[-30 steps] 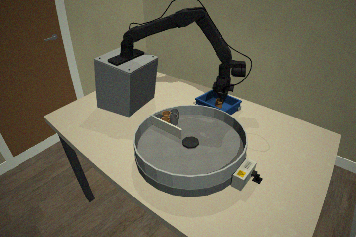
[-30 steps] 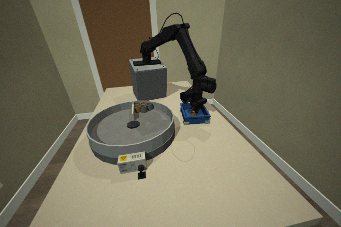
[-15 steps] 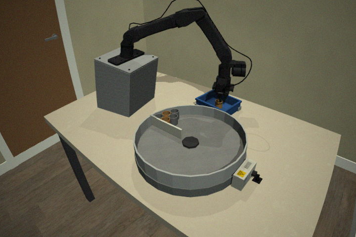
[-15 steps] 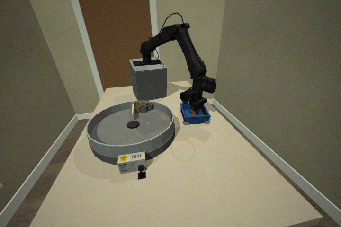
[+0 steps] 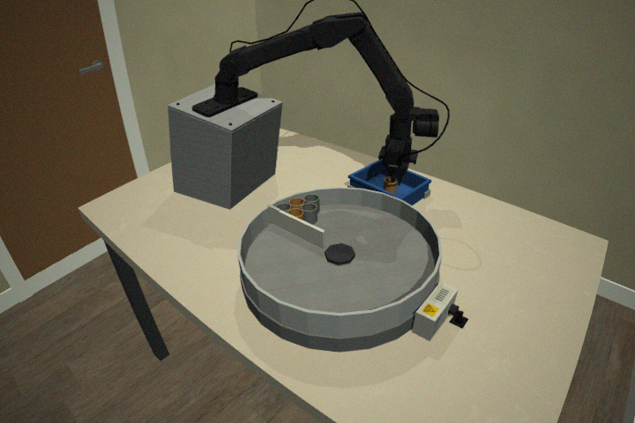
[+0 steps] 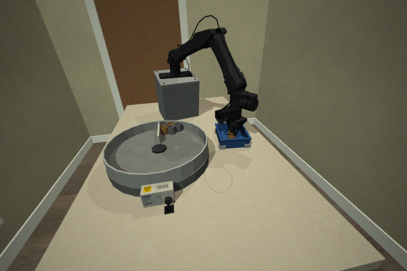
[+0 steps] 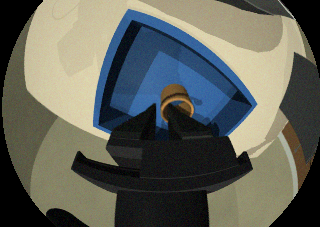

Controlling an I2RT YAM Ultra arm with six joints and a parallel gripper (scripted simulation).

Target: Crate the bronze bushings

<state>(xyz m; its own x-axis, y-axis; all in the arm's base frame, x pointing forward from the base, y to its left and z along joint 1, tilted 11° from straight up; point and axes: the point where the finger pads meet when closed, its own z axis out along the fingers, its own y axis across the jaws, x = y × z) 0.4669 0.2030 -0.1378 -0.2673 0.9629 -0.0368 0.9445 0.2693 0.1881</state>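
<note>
Right now the blue crate is 2 cm behind my hand, 1 cm to the right of it and 2 cm below it. From my hand the other things lie so: grey turntable (4 cm ahead, 38 cm to the right, 1 cm above).
</note>
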